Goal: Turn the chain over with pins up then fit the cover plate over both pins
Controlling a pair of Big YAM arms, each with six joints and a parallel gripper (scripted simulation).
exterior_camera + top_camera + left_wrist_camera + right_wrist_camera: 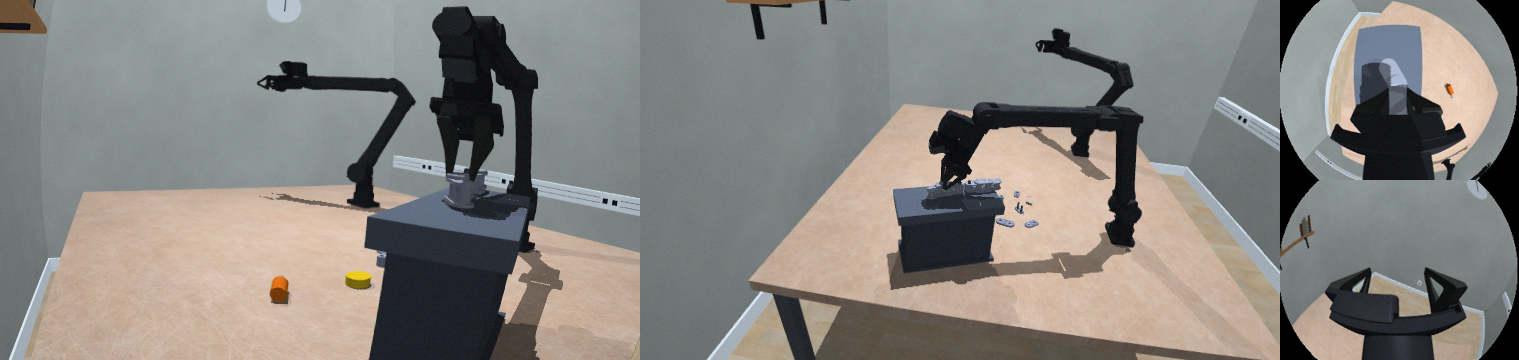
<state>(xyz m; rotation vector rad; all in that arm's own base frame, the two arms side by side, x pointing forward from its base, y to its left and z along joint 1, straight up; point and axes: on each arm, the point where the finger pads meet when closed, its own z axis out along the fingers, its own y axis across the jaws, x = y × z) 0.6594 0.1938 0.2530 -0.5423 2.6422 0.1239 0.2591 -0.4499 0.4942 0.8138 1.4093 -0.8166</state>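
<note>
My left gripper is now 220 mm past the cover plate, 180 mm to the left of it and 250 mm above it. From my left hand the other things lie so: orange cylinder (70 mm ahead, 310 mm to the right, 240 mm below); then dark block (20 mm behind, 20 mm to the left, 150 mm below); then yellow disc (90 mm behind, 270 mm to the right, 240 mm below).
</note>
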